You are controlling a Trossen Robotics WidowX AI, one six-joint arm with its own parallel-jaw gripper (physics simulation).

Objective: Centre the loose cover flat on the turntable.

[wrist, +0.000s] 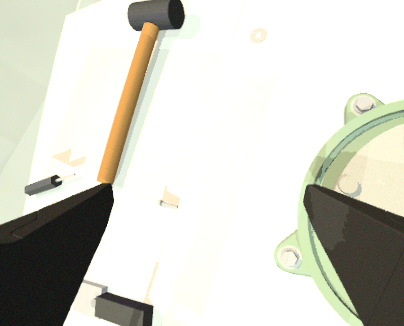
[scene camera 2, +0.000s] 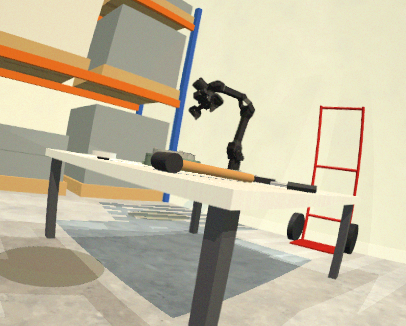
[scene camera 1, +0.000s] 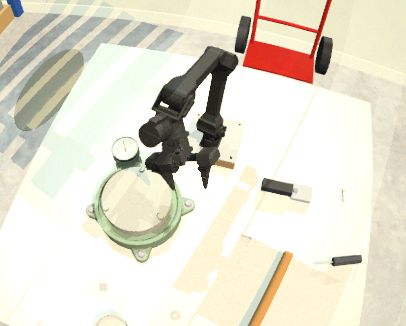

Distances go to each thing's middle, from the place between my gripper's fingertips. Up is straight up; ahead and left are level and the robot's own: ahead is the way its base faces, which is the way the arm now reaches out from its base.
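Labels:
Orange-handled hammer [scene camera 2: 169,162]: a fair way below my hand, far to the left of it and a fair way ahead of it.

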